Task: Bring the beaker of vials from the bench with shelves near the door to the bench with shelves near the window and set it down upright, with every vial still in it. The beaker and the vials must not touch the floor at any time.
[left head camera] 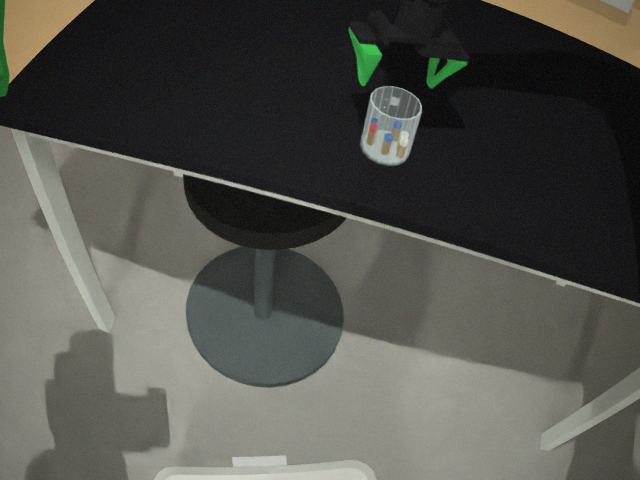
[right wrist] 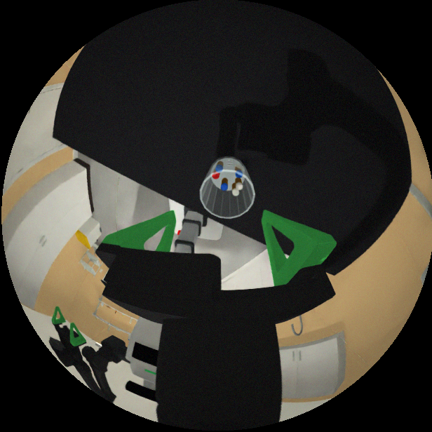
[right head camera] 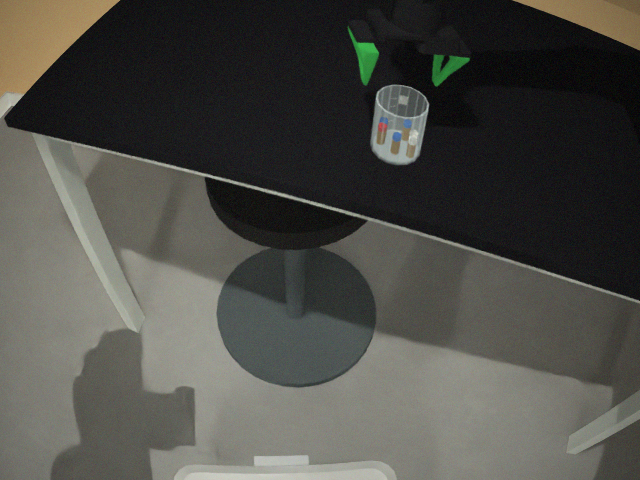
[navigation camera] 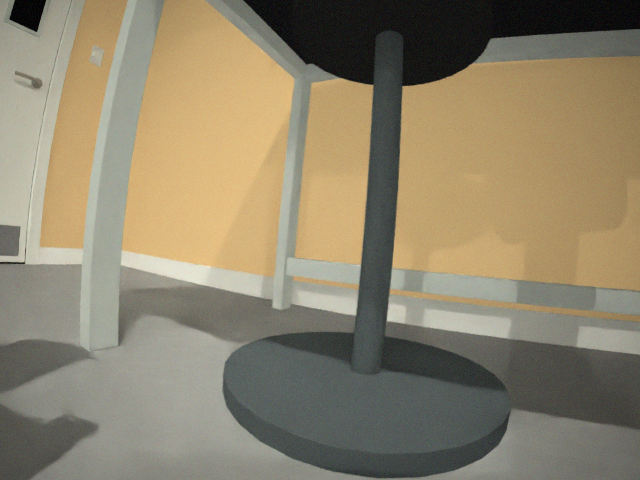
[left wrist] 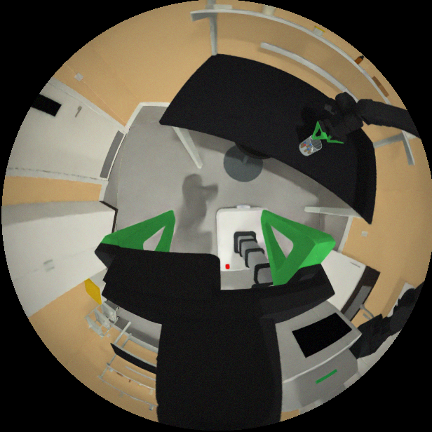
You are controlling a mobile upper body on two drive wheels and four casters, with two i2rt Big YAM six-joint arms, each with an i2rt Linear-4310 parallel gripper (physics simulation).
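Note:
The clear beaker (left head camera: pixel 391 126) (right head camera: pixel 399 125) (left wrist: pixel 310 146) (right wrist: pixel 227 189) stands upright on the black bench top (left head camera: pixel 232 103) (right head camera: pixel 232 103) (left wrist: pixel 240 95) (right wrist: pixel 175 90). Several brown vials with blue, red and white caps are inside it. My right gripper (left head camera: pixel 397 85) (right head camera: pixel 400 83) (right wrist: pixel 218 214) is open, just behind the beaker in the head views, its two green fingertips pointing toward it and spread wider than its rim. They look apart from the beaker. My left gripper (left wrist: pixel 217 214) is open and empty, away from the bench; part of one green finger shows at the left edge of the left head view.
A round stool (left head camera: pixel 263 315) (right head camera: pixel 295 315) (navigation camera: pixel 367 408) stands partly under the bench's near edge. Pale bench legs (left head camera: pixel 67 232) (right head camera: pixel 90 232) (navigation camera: pixel 111 180) stand on the left. The left wrist view shows a shelf (left wrist: pixel 305 67) behind the bench and a white door (left wrist: pixel 65 130) at the left.

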